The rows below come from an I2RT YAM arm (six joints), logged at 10 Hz.
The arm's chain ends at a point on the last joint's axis. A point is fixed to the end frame.
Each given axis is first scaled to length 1.
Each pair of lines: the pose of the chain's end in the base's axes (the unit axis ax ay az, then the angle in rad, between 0 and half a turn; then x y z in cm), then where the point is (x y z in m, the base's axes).
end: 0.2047, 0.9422, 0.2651, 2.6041, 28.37, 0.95, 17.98
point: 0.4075 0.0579 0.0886
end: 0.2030, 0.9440, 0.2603, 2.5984, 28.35, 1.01, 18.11
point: 0.4076 0.0574 0.0898
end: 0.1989, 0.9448, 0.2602, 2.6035, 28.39, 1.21, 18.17
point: 0.4073 0.0604 0.0899
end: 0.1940, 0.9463, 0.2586, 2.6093, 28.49, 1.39, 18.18
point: 0.4074 0.0629 0.0893
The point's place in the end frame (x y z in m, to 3 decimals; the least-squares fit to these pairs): -0.038 0.014 0.156
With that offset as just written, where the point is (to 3 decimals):
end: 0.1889, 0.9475, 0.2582, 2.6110, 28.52, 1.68, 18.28
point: 0.407 0.067 0.090
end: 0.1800, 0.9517, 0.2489, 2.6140, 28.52, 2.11, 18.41
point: 0.406 0.070 0.090
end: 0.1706, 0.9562, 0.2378, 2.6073, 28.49, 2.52, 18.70
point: 0.406 0.073 0.092
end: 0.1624, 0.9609, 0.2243, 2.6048, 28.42, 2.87, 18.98
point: 0.405 0.075 0.093
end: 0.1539, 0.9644, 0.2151, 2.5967, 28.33, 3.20, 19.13
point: 0.404 0.077 0.094
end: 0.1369, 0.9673, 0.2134, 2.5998, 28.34, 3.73, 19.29
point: 0.403 0.085 0.096
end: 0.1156, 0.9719, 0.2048, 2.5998, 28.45, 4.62, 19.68
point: 0.403 0.095 0.099
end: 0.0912, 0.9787, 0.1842, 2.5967, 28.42, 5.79, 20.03
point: 0.401 0.106 0.100
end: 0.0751, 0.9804, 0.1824, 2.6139, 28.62, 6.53, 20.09
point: 0.400 0.116 0.099
